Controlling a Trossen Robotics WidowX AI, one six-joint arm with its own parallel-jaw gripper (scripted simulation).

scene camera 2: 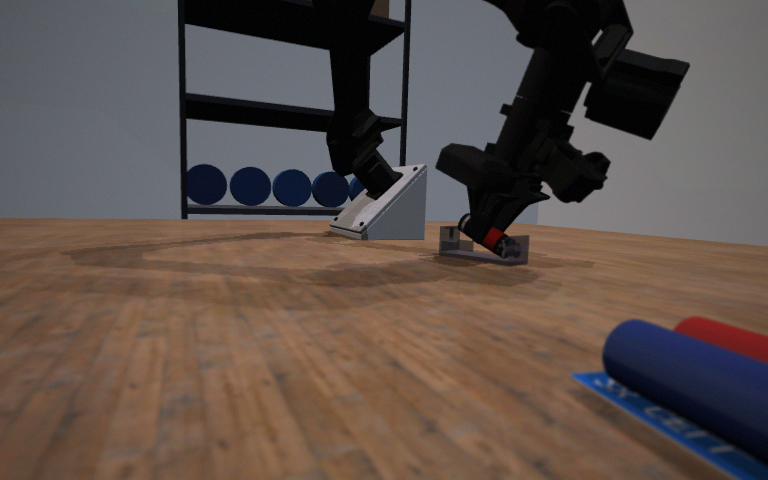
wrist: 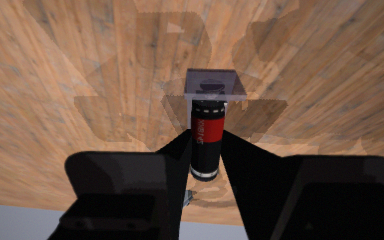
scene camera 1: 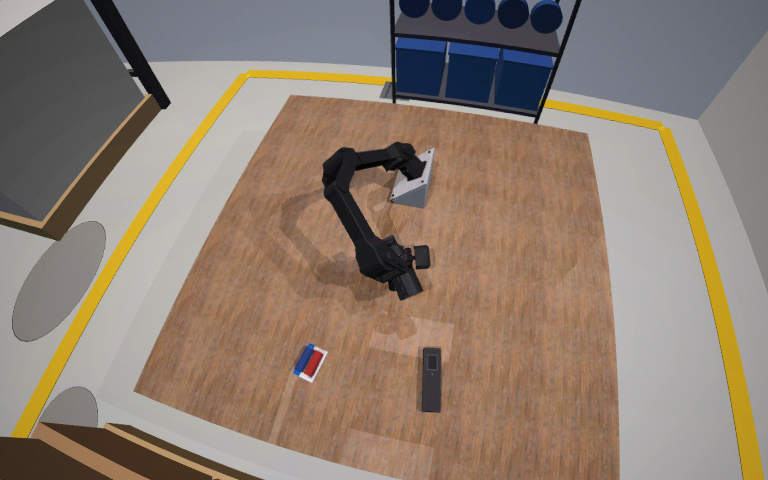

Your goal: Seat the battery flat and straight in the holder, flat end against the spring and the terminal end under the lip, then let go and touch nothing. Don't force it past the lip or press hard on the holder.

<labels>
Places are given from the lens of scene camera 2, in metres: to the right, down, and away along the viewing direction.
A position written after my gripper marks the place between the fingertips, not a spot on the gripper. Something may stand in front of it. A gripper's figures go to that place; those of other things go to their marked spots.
my gripper (scene camera 2: 483, 241): 0.11, 0.00, 0.49
battery (scene camera 2: 493, 241): 0.12, 0.00, 0.47
card (scene camera 2: 693, 384): 0.09, 0.04, 0.12
The marked spots on the battery and the card are 0.35 m apart.
</labels>
